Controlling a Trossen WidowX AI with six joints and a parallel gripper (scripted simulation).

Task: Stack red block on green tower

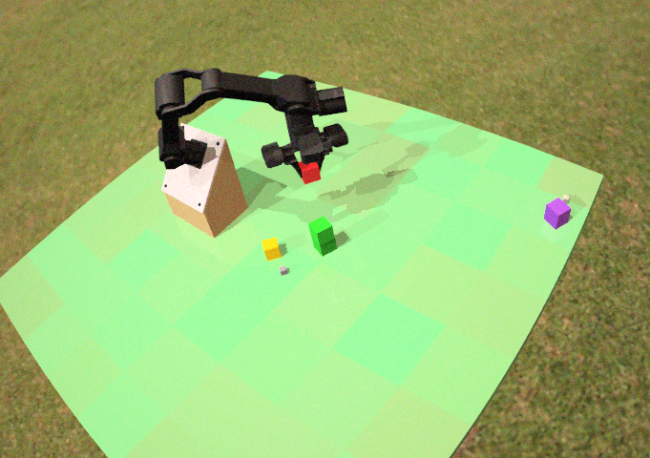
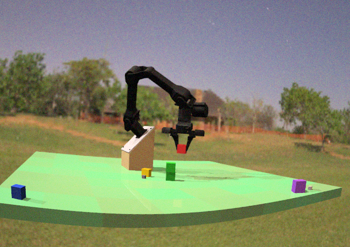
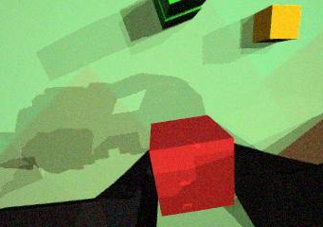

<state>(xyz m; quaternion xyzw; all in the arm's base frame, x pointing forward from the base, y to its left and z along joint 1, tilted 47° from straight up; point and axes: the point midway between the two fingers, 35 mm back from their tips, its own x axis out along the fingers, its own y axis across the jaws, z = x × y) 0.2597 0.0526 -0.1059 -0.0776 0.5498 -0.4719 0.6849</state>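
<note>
My gripper tip is 5 cm short of the tiny grey cube, 19 cm to the left of it and 11 cm above it. Also, from my gripper tip: red block 1 cm above; purple block 53 cm ahead, 26 cm to the left, 10 cm below; yellow block 1 cm behind, 16 cm to the right, 10 cm below.
</note>
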